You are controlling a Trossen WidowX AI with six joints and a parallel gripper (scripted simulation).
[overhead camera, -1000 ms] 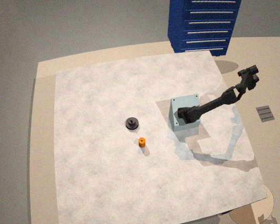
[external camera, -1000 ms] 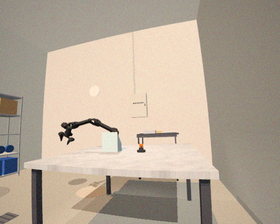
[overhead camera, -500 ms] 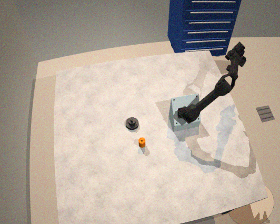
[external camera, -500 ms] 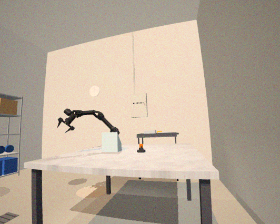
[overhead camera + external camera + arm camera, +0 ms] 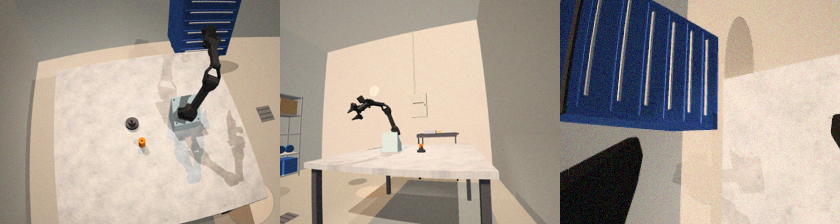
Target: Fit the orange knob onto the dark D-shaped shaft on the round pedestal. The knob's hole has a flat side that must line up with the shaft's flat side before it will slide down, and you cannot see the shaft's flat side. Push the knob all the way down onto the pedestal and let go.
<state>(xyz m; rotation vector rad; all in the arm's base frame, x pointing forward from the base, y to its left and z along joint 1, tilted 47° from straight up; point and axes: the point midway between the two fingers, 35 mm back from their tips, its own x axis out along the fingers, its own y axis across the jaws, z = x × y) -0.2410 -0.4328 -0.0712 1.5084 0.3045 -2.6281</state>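
My gripper tip is 540 mm short of the orange knob, 480 mm to the right of it and 330 mm above it. Also, from my gripper tip: round pedestal: 580 mm ahead, 330 mm to the left, 330 mm below.
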